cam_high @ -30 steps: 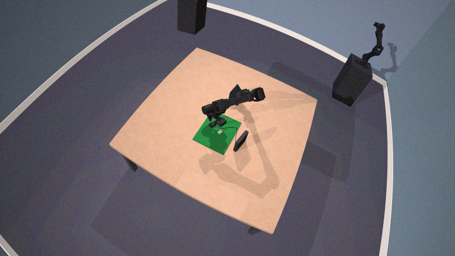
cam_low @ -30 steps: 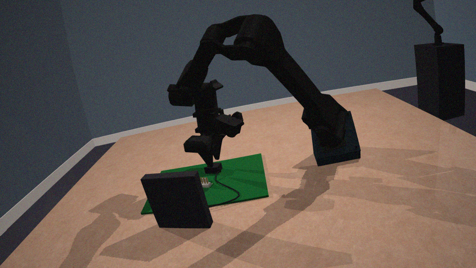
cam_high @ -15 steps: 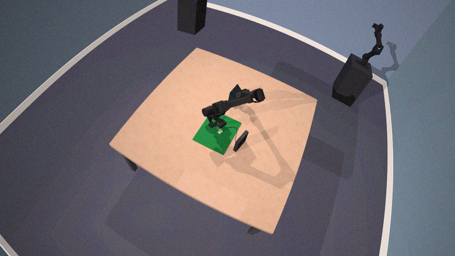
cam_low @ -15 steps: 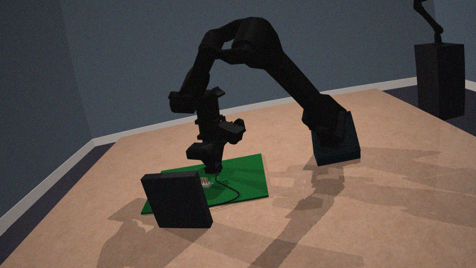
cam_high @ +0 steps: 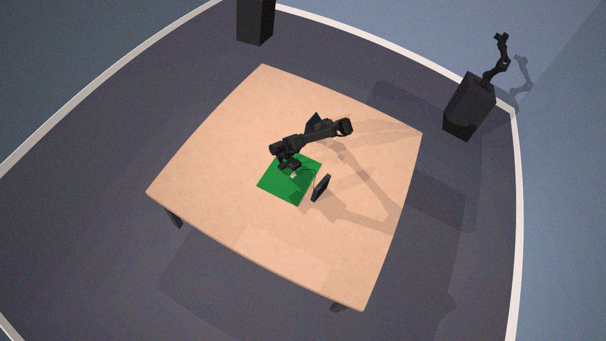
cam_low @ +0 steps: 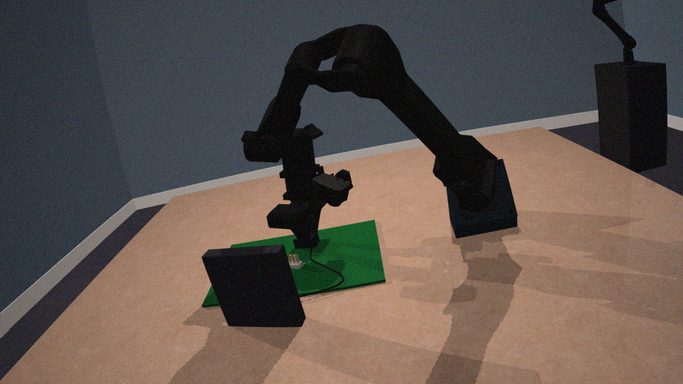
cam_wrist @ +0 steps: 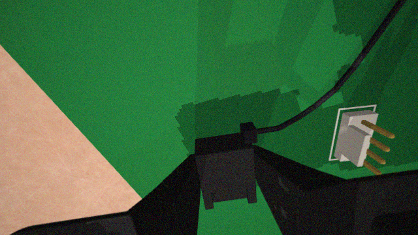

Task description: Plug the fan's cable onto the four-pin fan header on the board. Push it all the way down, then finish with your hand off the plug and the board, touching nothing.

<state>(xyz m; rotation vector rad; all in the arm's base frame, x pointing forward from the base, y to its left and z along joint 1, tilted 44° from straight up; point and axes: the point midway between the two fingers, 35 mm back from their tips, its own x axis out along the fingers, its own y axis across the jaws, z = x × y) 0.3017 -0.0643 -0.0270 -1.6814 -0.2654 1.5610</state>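
The green board is 5 cm to the left of my gripper tip, 3 cm ahead of it and 2 cm below it. The rest, counted from my gripper tip: dark fan: 23 cm to the left, 6 cm ahead, 5 cm above; then black plug: 1 cm ahead.
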